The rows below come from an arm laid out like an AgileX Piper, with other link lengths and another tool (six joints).
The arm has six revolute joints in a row. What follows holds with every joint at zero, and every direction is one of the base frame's. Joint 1 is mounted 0.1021 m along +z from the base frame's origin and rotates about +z. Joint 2 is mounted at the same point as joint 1 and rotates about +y. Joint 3 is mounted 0.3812 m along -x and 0.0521 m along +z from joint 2 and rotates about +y. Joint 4 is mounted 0.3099 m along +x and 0.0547 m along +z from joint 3 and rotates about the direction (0.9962, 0, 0.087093). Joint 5 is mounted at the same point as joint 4 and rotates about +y. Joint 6 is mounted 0.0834 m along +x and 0.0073 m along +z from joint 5 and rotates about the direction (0.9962, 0, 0.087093). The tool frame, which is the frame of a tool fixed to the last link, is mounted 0.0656 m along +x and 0.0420 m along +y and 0.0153 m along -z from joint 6; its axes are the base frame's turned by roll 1.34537, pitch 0.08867 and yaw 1.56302 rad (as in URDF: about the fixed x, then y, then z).
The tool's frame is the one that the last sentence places.
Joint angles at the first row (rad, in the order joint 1, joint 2, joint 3, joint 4, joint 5, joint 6):
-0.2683, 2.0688, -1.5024, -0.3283, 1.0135, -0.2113
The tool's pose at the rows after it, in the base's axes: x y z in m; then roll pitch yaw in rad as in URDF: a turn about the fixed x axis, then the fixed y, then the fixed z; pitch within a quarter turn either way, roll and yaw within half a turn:
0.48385, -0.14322, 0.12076, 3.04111, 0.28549, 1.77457
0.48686, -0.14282, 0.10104, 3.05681, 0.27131, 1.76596
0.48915, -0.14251, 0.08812, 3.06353, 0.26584, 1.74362
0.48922, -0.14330, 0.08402, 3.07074, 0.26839, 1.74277
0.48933, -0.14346, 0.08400, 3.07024, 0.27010, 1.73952
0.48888, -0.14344, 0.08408, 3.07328, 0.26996, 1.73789
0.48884, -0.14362, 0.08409, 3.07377, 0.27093, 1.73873
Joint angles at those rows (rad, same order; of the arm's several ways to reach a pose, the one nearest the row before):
-0.2683, 2.1030, -1.5024, -0.3272, 0.9843, -0.2055
-0.2683, 2.1406, -1.5015, -0.3248, 0.9693, -0.1889
-0.2683, 2.1652, -1.5015, -0.3264, 0.9599, -0.1604
-0.2683, 2.1732, -1.5015, -0.3334, 0.9590, -0.1533
-0.2683, 2.1732, -1.5015, -0.3353, 0.9590, -0.1489
-0.2683, 2.1732, -1.5014, -0.3360, 0.9624, -0.1470
-0.2683, 2.1732, -1.5015, -0.3373, 0.9624, -0.1470

